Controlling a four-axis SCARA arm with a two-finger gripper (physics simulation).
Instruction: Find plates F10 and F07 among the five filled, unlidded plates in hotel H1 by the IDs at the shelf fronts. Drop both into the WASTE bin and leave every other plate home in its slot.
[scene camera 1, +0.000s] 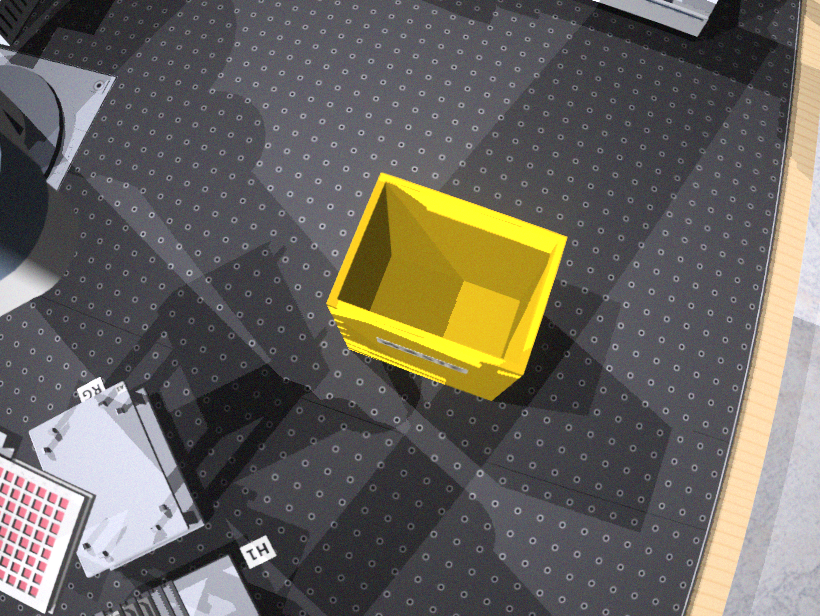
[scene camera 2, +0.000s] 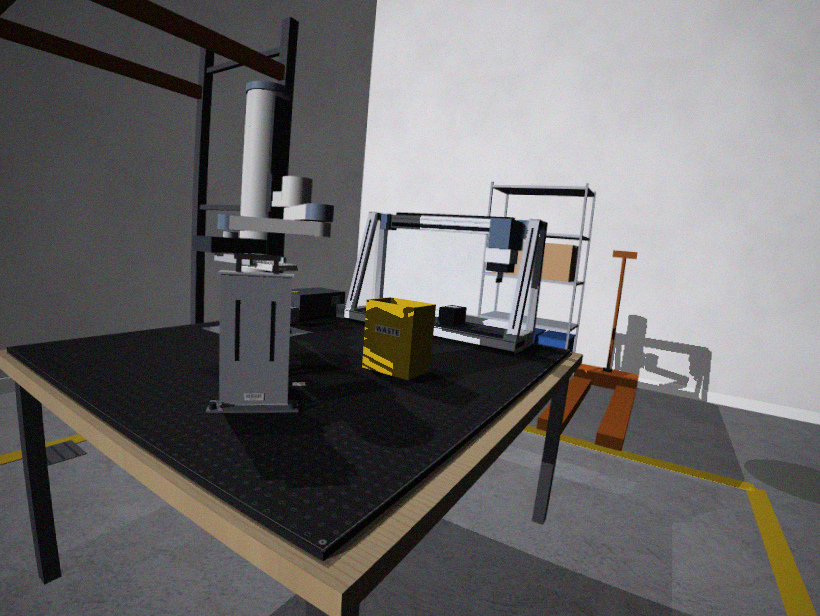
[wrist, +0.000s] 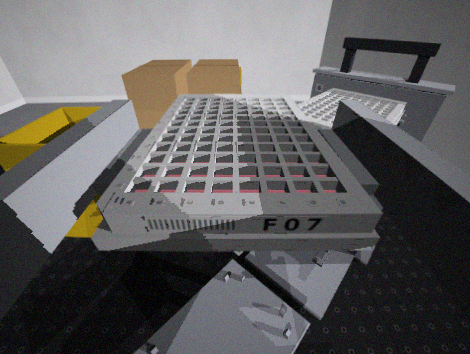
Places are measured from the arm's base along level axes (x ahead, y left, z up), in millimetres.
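Pixels of known places: gripper, fingertip midpoint: (scene camera 2: 268, 261) (wrist: 235, 119).
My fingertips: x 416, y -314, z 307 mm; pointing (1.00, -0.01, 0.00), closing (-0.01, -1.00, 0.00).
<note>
Ahead of a thing's pixels: the offset from my fingertips to its top centre. "*": to the spot under its first point.
My gripper (wrist: 235, 119) is shut on plate F07 @(dx +0, dy +0, dz -2 mm) (wrist: 240, 205) in the wrist view, one finger along each side. The plate is level and unlidded, with red in its wells. A red-welled plate (scene camera 1: 33, 530) at the lower left of scene camera 1 appears to be the same one. The yellow WASTE bin @(dx +231, dy +288, dz -94 mm) (scene camera 1: 490, 215) (scene camera 2: 381, 344) (wrist: 30, 135) stands open, with no plate in its visible interior. Hotel H1 (scene camera 2: 255, 318) (wrist: 430, 102) is a grey tower with a black handle. A white plate (wrist: 345, 107) shows at its top. F10 is not identifiable by a readable ID.
Below the held plate is a grey nest with pins @(dx -32, dy +14, dz -224 mm) (scene camera 1: 106, 470) (wrist: 220, 310), beside the RG label @(* dx -111, dy +89, dz -294 mm) (scene camera 1: 91, 389). The H1 label @(* dx +131, dy -4, dz -294 mm) (scene camera 1: 257, 551) lies on the black perforated table. A gantry frame (scene camera 2: 533, 278) stands behind the bin. Cardboard boxes (wrist: 160, 85) show behind the plate.
</note>
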